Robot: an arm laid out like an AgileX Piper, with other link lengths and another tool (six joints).
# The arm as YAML. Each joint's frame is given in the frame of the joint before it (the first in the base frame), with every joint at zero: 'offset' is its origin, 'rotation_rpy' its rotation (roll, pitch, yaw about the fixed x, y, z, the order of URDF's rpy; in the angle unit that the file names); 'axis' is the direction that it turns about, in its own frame. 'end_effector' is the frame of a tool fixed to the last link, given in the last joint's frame.
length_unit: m
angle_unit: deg
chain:
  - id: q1
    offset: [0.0, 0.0, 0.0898]
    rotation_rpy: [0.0, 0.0, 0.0]
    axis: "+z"
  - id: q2
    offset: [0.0, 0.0, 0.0]
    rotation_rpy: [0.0, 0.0, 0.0]
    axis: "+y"
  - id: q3
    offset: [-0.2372, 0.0, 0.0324]
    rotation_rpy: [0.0, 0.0, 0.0]
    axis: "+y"
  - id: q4
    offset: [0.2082, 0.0, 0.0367]
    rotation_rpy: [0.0, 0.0, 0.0]
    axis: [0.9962, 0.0, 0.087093]
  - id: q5
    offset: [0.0, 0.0, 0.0]
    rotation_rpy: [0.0, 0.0, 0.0]
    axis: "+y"
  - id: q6
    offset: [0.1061, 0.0, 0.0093]
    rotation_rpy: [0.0, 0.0, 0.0]
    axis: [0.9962, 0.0, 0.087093]
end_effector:
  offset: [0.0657, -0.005, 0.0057]
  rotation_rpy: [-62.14, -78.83, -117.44]
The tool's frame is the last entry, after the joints.
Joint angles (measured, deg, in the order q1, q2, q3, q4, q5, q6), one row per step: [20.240 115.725 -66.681 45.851 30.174 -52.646]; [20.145 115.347 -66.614 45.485 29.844 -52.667]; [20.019 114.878 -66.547 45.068 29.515 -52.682]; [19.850 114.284 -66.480 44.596 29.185 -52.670]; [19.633 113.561 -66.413 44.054 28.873 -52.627]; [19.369 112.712 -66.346 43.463 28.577 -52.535]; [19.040 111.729 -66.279 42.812 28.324 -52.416]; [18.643 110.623 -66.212 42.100 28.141 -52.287]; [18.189 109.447 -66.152 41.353 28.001 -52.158]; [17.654 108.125 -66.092 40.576 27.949 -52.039]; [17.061 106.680 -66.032 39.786 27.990 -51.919]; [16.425 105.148 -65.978 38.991 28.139 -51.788]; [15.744 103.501 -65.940 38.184 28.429 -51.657]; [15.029 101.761 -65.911 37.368 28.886 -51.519]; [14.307 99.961 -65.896 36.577 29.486 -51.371]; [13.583 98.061 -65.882 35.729 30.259 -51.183]
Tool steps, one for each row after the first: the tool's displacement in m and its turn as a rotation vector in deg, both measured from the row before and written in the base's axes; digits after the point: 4 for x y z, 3 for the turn. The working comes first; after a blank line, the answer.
Tool pose at each row, in the base's axes (x y z in m, rotation vector in deg; the steps are taken from these numbers as rounded here): [0.3207 0.1796 0.0079 -149.301 -34.180 -27.458]; [0.3221 0.1784 0.0099 -149.442 -34.491 -28.304]; [0.3236 0.1770 0.0125 -149.572 -34.832 -29.278]; [0.3253 0.1753 0.0158 -149.687 -35.167 -30.428]; [0.3273 0.1733 0.0199 -149.786 -35.507 -31.736]; [0.3294 0.1710 0.0248 -149.866 -35.799 -33.197]; [0.3316 0.1684 0.0305 -149.924 -36.073 -34.801]; [0.3339 0.1653 0.0369 -149.958 -36.353 -36.507]; [0.3361 0.1619 0.0438 -149.985 -36.619 -38.286]; [0.3383 0.1580 0.0516 -149.975 -36.872 -40.184]; [0.3402 0.1538 0.0601 -149.926 -37.103 -42.152]; [0.3418 0.1493 0.0691 -149.847 -37.311 -44.122]; [0.3430 0.1446 0.0787 -149.722 -37.533 -46.106]; [0.3435 0.1398 0.0887 -149.562 -37.778 -48.024]; [0.3434 0.1351 0.0989 -149.366 -38.027 -49.857]; [0.3425 0.1303 0.1094 -149.161 -38.357 -51.595]

[0.0014 -0.0012 0.0020 -0.218 -0.666 0.006]; [0.0015 -0.0014 0.0026 -0.221 -0.761 0.005]; [0.0017 -0.0017 0.0033 -0.211 -0.882 -0.027]; [0.0020 -0.0020 0.0041 -0.207 -0.992 -0.048]; [0.0021 -0.0023 0.0049 -0.185 -1.089 -0.101]; [0.0022 -0.0026 0.0057 -0.173 -1.185 -0.133]; [0.0023 -0.0031 0.0064 -0.170 -1.255 -0.142]; [0.0022 -0.0034 0.0069 -0.177 -1.302 -0.165]; [0.0022 -0.0039 0.0078 -0.162 -1.381 -0.185]; [0.0019 -0.0042 0.0085 -0.142 -1.425 -0.201]; [0.0016 -0.0045 0.0090 -0.127 -1.420 -0.208]; [0.0012 -0.0047 0.0096 -0.113 -1.431 -0.190]; [0.0005 -0.0048 0.0100 -0.107 -1.387 -0.156]; [-0.0001 -0.0047 0.0102 -0.088 -1.328 -0.129]; [-0.0009 -0.0048 0.0105 -0.122 -1.273 -0.066]
